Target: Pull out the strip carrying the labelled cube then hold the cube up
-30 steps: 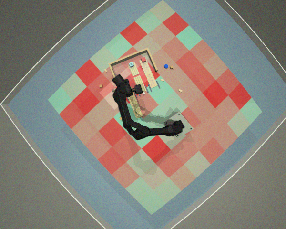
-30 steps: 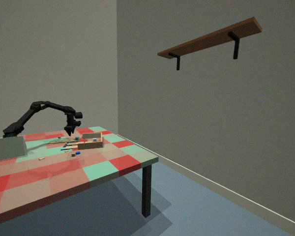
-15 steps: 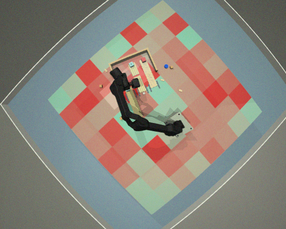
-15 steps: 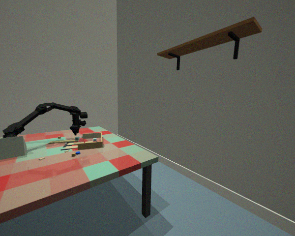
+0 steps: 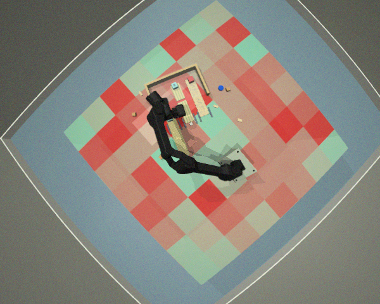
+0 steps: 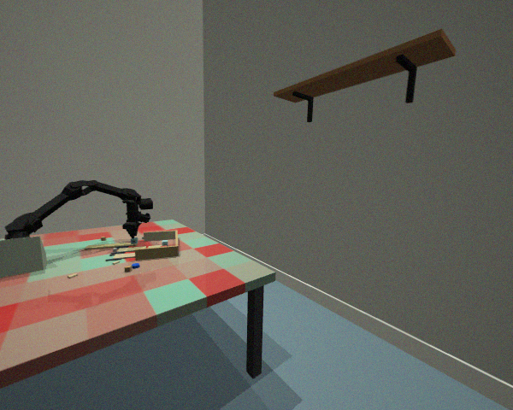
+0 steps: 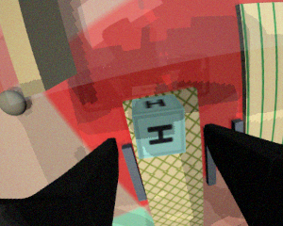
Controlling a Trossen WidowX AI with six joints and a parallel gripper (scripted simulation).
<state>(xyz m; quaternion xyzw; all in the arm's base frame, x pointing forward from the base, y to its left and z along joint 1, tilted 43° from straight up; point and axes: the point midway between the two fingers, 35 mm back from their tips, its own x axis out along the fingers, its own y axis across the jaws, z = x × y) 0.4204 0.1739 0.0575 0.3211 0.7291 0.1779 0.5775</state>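
My gripper tip is now 10 cm to the right of the grey pebble, 5 cm short of it and 3 cm above it. Also, from my gripper tip: blue disc: 35 cm to the right, 3 cm below, 1 cm behind.
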